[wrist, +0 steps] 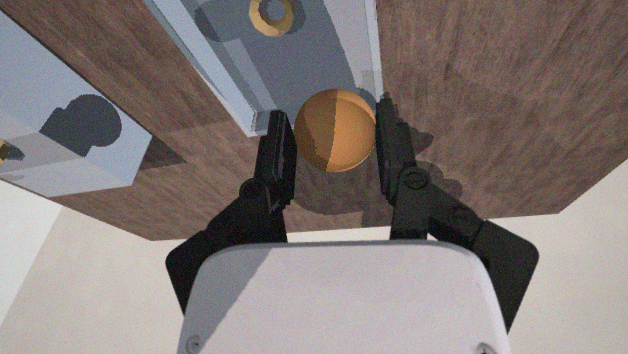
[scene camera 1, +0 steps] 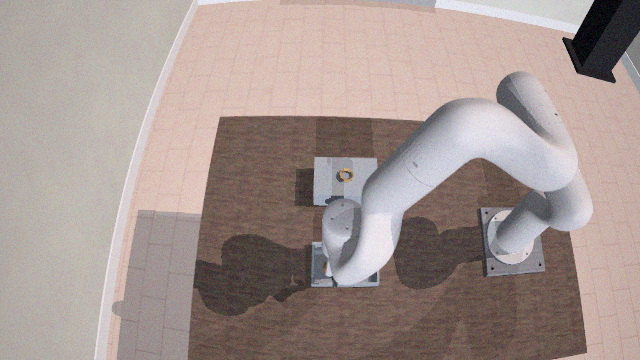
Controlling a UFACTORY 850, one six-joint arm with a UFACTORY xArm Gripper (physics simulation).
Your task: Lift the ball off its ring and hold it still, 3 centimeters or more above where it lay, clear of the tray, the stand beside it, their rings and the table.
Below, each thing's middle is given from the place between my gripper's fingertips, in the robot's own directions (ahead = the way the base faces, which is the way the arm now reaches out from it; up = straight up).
I see the orange ball (wrist: 334, 130) 10 mm ahead of my hand. Round my hand: grey tray (scene camera 1: 318, 278) (80 mm below, 40 mm to the right, 20 mm behind); grey stand (scene camera 1: 335, 178) (290 mm to the right, 50 mm below).
